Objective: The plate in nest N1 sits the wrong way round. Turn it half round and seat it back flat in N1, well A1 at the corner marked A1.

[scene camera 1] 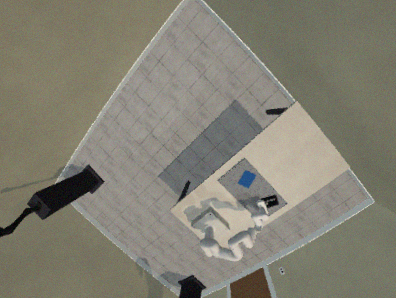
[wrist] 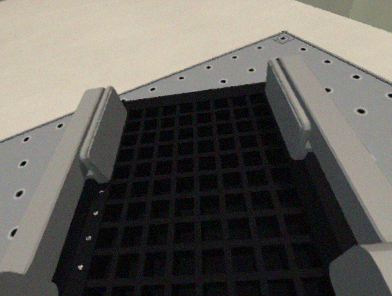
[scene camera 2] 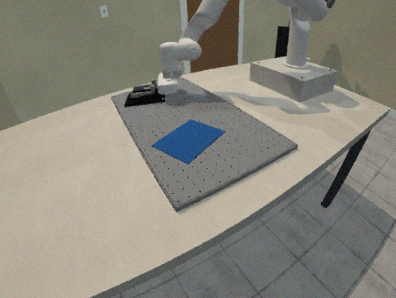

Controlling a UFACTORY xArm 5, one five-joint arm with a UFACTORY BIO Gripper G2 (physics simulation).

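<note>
The black plate (scene camera 1: pixel 273 201) (scene camera 2: pixel 145 102) (wrist: pixel 200 200) lies at nest N1, near the board's far corner; I cannot tell its rim from the black nest in the scene views. In the wrist view its grid of wells shows below and between my fingers, with small white marks along its left edge; the labels are not readable and the near end is out of view. My gripper (scene camera 2: pixel 145 90) (wrist: pixel 201 122) is shut to a narrow gap with nothing gripped. Its two pads stand over the plate's long side margins and hide parts of them. Well A1 cannot be made out.
The grey perforated board (scene camera 1: pixel 235 175) (scene camera 2: pixel 245 142) (wrist: pixel 45 145) lies on the beige table (scene camera 1: pixel 305 140) (scene camera 2: pixel 65 180) (wrist: pixel 100 45). A flat blue rectangle (scene camera 1: pixel 246 179) (scene camera 2: pixel 189 141) lies on the board. The arm's grey base block (scene camera 2: pixel 292 80) stands beyond the board at the right in scene camera 2.
</note>
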